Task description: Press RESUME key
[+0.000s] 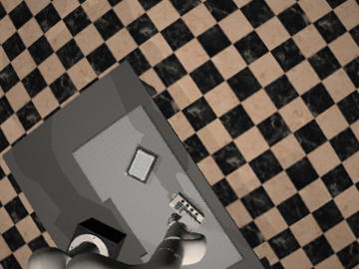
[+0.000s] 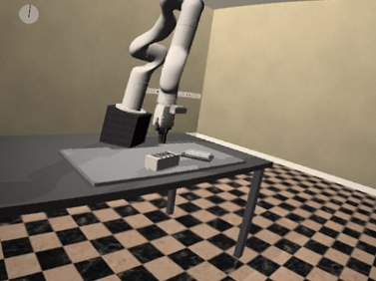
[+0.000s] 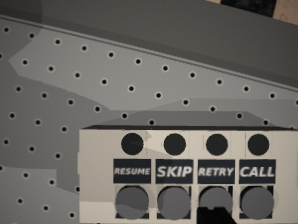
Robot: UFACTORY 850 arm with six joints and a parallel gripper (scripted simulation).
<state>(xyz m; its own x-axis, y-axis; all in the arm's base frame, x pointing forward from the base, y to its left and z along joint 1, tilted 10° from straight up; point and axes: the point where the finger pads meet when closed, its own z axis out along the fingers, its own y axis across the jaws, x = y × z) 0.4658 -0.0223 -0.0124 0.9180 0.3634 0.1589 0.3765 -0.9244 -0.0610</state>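
Now: hand 80 mm above the operator panel. From my hand the other things lie so: flat dotted tray 100 mm behind, 290 mm to the left, 110 mm below.
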